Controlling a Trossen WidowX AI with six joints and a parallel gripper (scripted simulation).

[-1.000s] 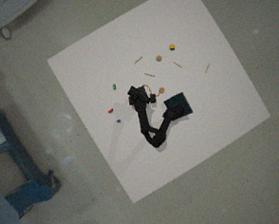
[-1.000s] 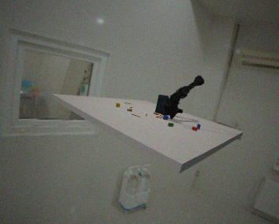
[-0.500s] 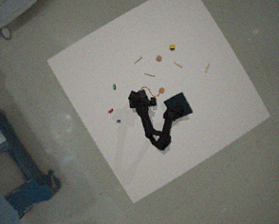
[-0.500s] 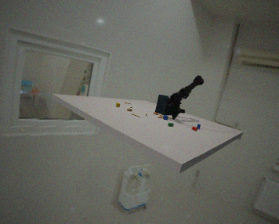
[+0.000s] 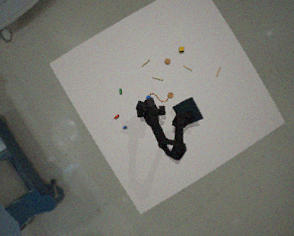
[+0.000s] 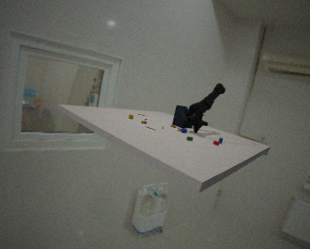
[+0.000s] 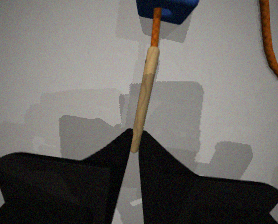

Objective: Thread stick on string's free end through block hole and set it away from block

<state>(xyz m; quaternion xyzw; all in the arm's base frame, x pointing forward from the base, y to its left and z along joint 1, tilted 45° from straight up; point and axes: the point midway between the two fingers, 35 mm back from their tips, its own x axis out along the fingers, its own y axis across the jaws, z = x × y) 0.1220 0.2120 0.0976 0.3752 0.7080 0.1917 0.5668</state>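
My gripper tip is 9 cm short of the blue cube, 3 cm to the left of it and 1 cm below it. Also, from my gripper tip: blue piece (3 cm behind, 21 cm to the left, 1 cm above); round wooden button (5 cm ahead, 19 cm to the right); thin wooden stick (4 cm ahead, 1 cm to the right, 1 cm above).
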